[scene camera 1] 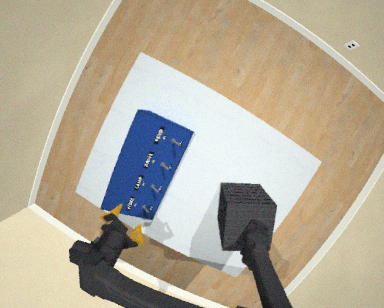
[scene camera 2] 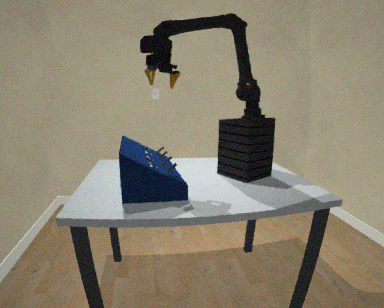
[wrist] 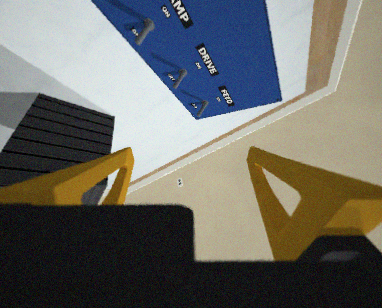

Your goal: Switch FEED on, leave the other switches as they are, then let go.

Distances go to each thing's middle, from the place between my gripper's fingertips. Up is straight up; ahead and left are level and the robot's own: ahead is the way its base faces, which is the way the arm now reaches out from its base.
The blue sloped switch box [scene camera 1: 149, 143] is 350 mm below my hand, 60 mm ahead of it and 40 mm to the right of it.
